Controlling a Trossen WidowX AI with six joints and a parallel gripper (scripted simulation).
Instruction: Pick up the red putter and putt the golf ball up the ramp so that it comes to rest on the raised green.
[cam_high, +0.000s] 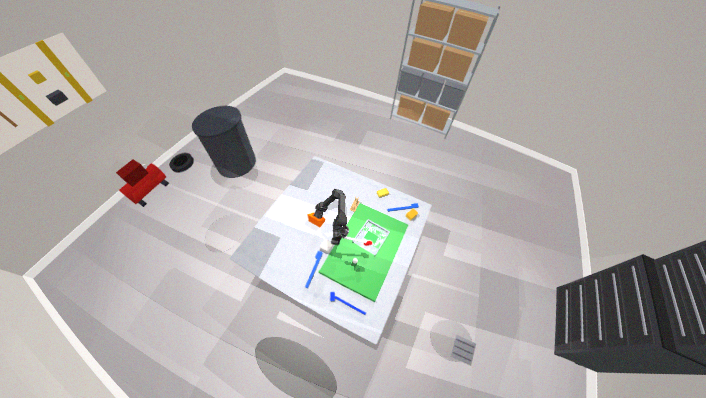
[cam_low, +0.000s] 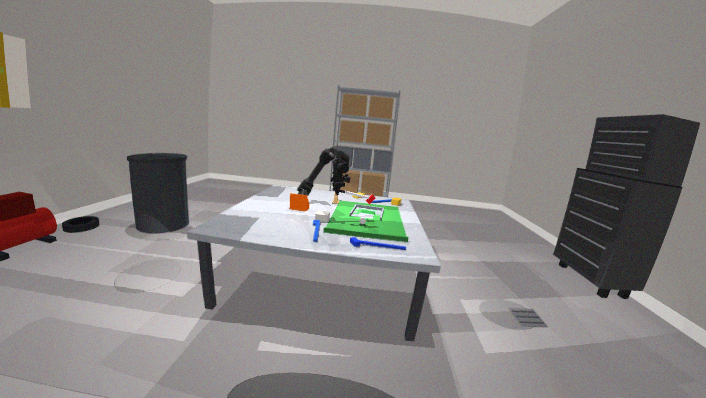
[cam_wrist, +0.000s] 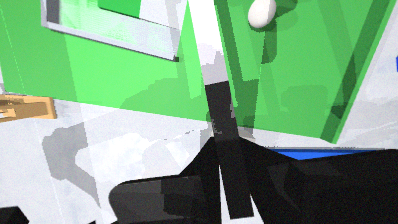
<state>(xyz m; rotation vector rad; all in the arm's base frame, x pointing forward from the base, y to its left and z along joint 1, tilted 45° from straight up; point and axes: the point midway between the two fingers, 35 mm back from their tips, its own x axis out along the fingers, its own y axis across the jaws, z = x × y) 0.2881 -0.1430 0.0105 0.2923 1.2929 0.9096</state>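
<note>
Right now the white cube is 14 cm below my gripper tip, 7 cm behind it and 6 cm to the right of it. Round my gripper tip: red putter 11 cm ahead, 6 cm to the left; then white golf ball 19 cm ahead, 14 cm below, 4 cm to the right; then wooden piece 40 cm to the left, 12 cm below, 10 cm behind.
</note>
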